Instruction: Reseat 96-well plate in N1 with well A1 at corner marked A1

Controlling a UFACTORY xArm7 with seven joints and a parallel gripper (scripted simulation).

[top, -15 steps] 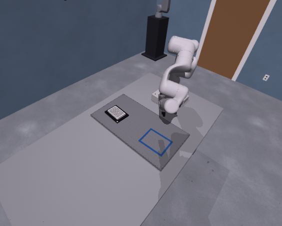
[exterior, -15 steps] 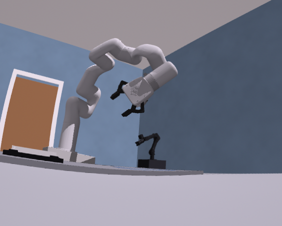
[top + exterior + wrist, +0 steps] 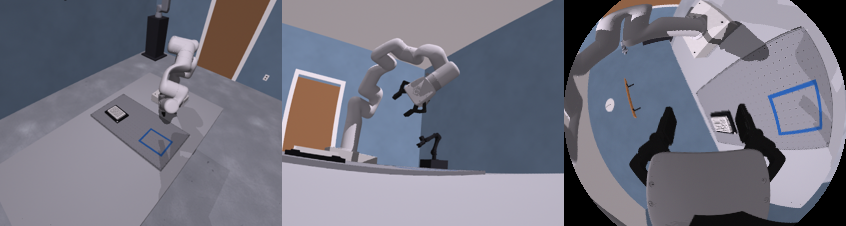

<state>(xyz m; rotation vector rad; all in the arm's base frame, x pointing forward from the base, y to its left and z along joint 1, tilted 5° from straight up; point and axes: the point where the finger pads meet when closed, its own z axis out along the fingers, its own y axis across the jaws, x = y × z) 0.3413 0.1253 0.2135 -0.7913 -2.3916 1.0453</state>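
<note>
My gripper is now 13 cm short of the white 96-well plate, 31 cm to the left of it and 23 cm above it. From my hand the other things lie so: black plate nest N1: 13 cm ahead, 31 cm to the right, 25 cm below.
</note>
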